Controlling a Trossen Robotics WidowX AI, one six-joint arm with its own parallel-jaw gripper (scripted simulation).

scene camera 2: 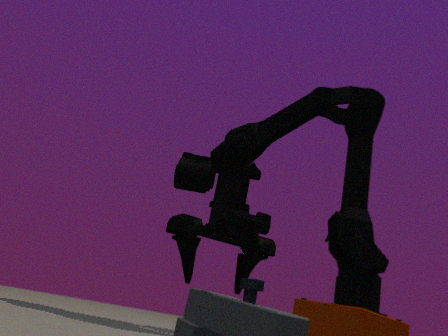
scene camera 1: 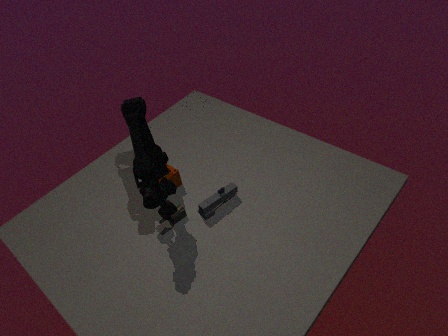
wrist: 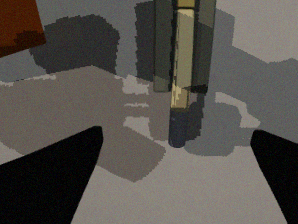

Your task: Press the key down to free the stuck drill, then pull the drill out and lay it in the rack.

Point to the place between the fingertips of my gripper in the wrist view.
177, 135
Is my gripper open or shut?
Open.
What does my gripper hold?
Nothing.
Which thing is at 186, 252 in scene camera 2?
My gripper.
